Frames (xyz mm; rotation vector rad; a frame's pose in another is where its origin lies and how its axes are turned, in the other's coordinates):
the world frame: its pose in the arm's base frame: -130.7 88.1 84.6 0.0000 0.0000 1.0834
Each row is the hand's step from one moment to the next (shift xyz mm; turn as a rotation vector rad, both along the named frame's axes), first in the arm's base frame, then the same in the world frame.
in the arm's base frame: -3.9 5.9 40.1 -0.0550 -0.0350 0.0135
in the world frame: 3.4 6.2 40.1 -0.0567 0.0322 0.0135
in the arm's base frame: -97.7 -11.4 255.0 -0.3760 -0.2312 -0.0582
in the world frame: -55.8 81.0 255.0 -0.3804 0.2239 -0.0582
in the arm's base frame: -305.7 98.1 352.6 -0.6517 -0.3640 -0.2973
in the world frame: -56.5 316.0 352.6 -0.6268 0.4053 -0.2973
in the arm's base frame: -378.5 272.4 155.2 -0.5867 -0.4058 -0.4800
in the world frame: 63.4 462.0 155.2 -0.6333 0.3283 -0.4800
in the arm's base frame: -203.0 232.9 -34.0 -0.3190 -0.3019 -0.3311
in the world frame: 110.7 288.4 -34.0 -0.4161 0.1405 -0.3311
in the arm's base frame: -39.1 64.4 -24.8 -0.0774 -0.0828 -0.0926
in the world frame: 38.6 64.7 -24.8 -0.1094 0.0296 -0.0926
